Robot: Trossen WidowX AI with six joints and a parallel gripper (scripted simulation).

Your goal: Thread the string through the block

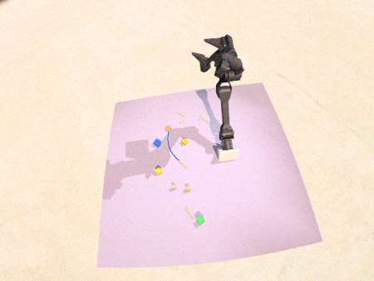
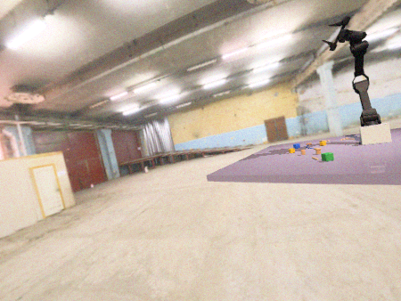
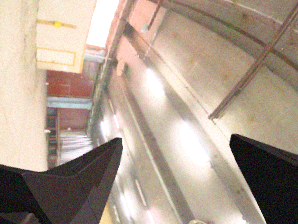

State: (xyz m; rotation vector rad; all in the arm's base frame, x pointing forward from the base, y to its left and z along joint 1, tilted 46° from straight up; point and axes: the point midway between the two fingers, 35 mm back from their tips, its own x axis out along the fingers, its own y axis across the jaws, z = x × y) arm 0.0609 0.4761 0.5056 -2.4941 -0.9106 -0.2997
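Right now the yellow cube is 14 cm ahead of my gripper tip, 8 cm to the right of it and 76 cm below it. The rest, counted from my gripper tip: thin wooden stick 16 cm ahead, 7 cm to the left, 77 cm below; then blue cube 33 cm ahead, 9 cm to the right, 76 cm below; then round wooden button 26 cm ahead, 22 cm to the right, 77 cm below.
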